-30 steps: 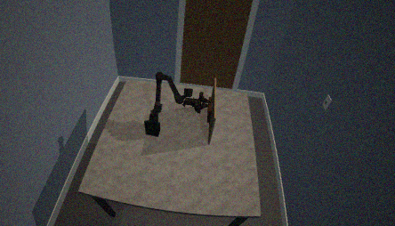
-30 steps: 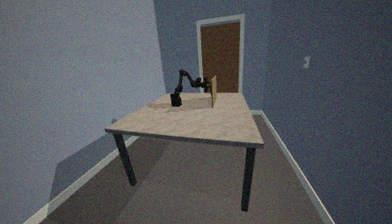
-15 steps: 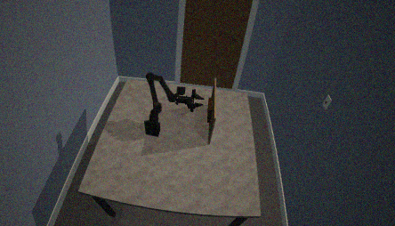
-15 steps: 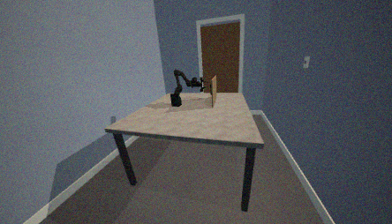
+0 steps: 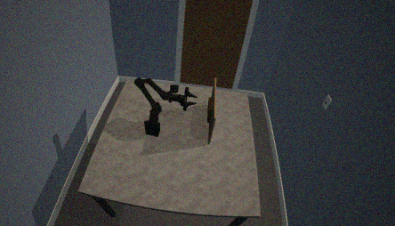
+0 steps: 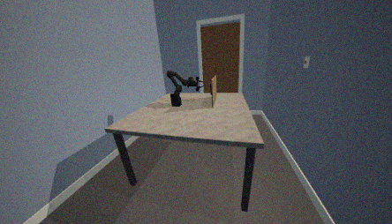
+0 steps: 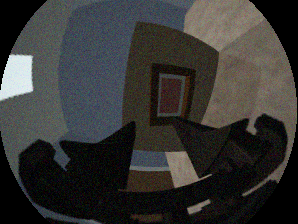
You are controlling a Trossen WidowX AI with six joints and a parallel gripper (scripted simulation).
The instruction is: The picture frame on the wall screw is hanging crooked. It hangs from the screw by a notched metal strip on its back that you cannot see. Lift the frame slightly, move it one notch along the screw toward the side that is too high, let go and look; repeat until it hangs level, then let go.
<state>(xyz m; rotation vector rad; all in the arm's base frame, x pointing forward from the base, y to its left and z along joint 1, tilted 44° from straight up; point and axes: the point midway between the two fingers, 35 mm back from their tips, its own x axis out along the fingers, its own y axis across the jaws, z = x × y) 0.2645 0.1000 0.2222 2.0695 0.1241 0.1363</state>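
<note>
The picture frame is 120 mm ahead of my gripper tip, 60 mm below it and 10 mm to the right of it. Round my gripper tip: wall panel: 130 mm ahead, 80 mm below, 10 mm to the left.
</note>
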